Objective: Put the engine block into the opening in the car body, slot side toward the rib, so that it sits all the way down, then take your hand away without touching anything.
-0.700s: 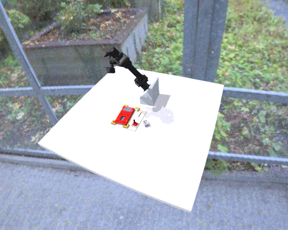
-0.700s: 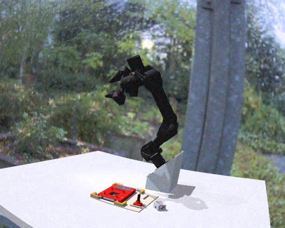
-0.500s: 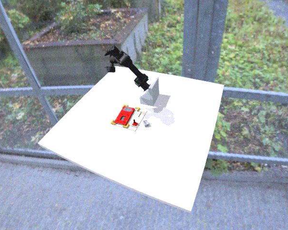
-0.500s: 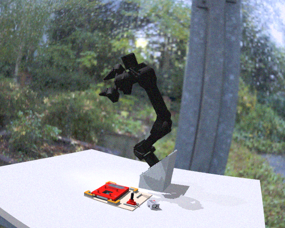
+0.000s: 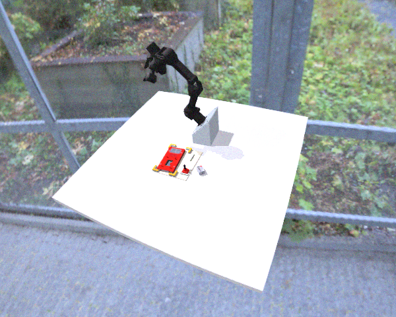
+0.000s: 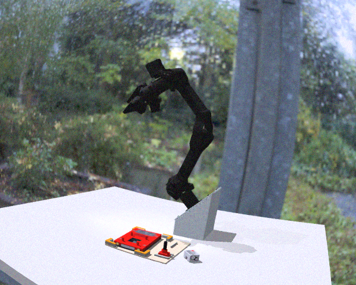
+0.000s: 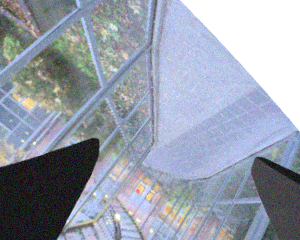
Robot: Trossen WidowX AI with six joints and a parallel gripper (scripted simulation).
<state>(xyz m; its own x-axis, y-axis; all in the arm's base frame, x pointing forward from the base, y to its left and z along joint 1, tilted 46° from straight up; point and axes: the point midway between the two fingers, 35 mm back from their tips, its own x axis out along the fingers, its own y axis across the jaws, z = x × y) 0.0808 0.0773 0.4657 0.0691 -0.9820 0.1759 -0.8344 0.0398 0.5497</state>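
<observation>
Right now the small grey engine block is 220 mm ahead of my gripper tip, 430 mm to the left of it and 460 mm below it.
</observation>
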